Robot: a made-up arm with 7 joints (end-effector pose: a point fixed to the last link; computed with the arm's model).
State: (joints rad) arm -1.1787 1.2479 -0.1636 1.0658 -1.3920 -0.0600 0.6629
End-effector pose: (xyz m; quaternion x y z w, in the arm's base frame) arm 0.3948 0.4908 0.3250 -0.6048 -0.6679 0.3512 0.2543
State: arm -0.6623 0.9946 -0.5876 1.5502 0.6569 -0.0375 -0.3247
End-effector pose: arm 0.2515 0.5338 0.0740 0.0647 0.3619 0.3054 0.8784
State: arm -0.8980 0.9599 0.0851 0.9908 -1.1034 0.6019 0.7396
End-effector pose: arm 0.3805 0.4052 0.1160 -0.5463 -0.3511 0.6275 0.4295
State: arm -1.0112 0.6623 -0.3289 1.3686 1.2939 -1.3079 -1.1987
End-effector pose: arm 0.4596 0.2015 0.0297 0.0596 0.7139 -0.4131 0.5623
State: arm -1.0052 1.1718 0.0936 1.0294 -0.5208 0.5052 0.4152
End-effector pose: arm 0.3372 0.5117 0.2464 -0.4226 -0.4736 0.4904 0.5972
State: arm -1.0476 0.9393 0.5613 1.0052 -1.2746 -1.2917 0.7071
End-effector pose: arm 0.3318 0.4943 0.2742 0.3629 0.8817 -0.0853 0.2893
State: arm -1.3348 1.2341 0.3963 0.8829 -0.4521 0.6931 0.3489
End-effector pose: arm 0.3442 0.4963 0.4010 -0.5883 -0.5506 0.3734 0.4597
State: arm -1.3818 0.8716 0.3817 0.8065 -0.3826 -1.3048 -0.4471
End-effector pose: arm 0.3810 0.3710 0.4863 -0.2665 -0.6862 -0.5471 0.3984
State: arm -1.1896 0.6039 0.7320 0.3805 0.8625 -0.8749 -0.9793
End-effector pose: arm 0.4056 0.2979 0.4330 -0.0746 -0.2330 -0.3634 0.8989
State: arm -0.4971 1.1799 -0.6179 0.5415 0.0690 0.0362 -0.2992
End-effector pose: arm 0.3337 0.4304 0.0963 -0.1745 0.1816 0.0276 0.9674
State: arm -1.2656 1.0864 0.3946 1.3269 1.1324 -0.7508 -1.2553
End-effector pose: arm 0.4407 0.4643 0.3632 -0.1881 0.3094 -0.0830 0.9284
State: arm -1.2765 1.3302 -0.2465 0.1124 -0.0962 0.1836 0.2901
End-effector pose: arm 0.3766 0.3197 0.5324 -0.2115 -0.6088 -0.1905 0.7405
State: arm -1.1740 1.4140 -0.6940 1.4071 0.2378 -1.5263 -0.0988
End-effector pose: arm 0.3561 0.4670 0.3715 -0.0913 -0.0859 -0.3838 0.9149
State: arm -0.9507 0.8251 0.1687 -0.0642 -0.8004 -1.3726 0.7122
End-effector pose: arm 0.3234 0.2657 0.4117 0.5683 0.6819 0.4214 0.1859
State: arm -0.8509 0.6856 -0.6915 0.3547 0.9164 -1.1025 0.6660
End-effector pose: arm 0.3944 0.0416 0.1068 -0.3013 -0.2144 -0.7520 0.5457
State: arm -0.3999 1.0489 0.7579 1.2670 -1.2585 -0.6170 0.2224
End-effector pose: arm 0.1258 0.5889 0.0999 -0.4186 -0.8364 0.3147 0.1618
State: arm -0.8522 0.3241 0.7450 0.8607 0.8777 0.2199 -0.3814
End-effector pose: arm 0.3970 0.3194 0.0227 -0.4897 -0.0534 0.2685 0.8278
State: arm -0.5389 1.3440 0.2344 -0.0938 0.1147 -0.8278 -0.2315
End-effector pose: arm 0.2968 0.2771 0.4384 -0.0307 -0.2689 -0.6048 0.7490
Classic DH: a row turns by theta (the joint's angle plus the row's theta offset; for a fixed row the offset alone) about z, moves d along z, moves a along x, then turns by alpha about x. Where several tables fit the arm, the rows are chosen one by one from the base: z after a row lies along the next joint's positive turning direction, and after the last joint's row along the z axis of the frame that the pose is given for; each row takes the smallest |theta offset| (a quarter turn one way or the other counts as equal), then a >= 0, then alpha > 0; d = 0 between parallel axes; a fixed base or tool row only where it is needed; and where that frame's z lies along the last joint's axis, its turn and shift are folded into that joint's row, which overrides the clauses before.
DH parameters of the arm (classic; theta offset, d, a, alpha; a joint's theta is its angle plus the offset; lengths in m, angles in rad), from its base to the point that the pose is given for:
base (fixed): -0.071 0.3272 -0.0073 -1.3004
joint 1: -1.3111 0.0552 -0.0155 -1.5708
joint 2: 1.2915 0.005 0.0007 1.5708
joint 3: 1.5708 -0.3157 0.0255 -1.5708
joint 4: 1.5708 -0.0038 0.0061 1.5708
joint 5: 0 0.1775 -0.0007 -1.5708
joint 6: -1.5708 0.0248 0.0926 1.5708
joint 7: 0.3596 -0.0345 0.0055 -1.753
tool (fixed): -0.2449 0.0134 0 0

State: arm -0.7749 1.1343 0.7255 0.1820 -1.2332 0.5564 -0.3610
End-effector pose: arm 0.3349 0.4308 0.3848 -0.8200 -0.2949 -0.2205 0.4383
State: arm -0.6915 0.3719 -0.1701 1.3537 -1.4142 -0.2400 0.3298
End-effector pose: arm 0.2996 0.2095 -0.1623 -0.6502 -0.3335 0.6058 0.3147
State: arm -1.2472 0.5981 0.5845 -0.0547 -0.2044 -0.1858 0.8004
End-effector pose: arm 0.3729 0.2840 0.4585 -0.5224 -0.8444 -0.0881 0.0793
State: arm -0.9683 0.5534 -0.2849 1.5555 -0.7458 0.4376 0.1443
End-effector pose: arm 0.3355 0.2922 -0.0622 -0.5222 -0.0454 0.6021 0.6023
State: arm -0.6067 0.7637 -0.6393 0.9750 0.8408 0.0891 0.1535
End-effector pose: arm 0.3568 0.3362 -0.0178 0.1057 0.1135 -0.0726 0.9852
